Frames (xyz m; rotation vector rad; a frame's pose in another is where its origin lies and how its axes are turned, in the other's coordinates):
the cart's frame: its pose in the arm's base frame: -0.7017 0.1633 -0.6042 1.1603 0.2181 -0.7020
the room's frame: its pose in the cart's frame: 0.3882 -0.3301 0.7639 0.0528 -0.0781 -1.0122
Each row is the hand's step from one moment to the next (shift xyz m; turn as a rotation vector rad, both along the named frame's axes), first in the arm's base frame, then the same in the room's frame.
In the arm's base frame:
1: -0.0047 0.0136 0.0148 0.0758 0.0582 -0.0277
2: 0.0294 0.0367 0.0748 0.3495 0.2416 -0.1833
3: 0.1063 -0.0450 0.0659 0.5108 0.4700 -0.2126
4: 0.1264 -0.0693 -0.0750 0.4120 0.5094 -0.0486
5: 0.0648 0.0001 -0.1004 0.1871 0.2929 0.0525
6: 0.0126 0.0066 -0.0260 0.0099 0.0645 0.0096
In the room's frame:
1: -0.0185 -0.0083 -0.0038 -0.0090 0.0554 -0.0822
2: -0.0862 0.0184 -0.0060 0.0196 0.2624 -0.3807
3: -0.0524 0.1155 0.0396 -0.0709 0.3502 -0.6319
4: 0.0819 0.1402 -0.0074 -0.2230 0.2462 -0.5668
5: 0.0823 0.0608 -0.0618 -0.1944 0.0948 -0.2771
6: 0.0190 0.0098 -0.0205 -0.0373 -0.0091 -0.0536

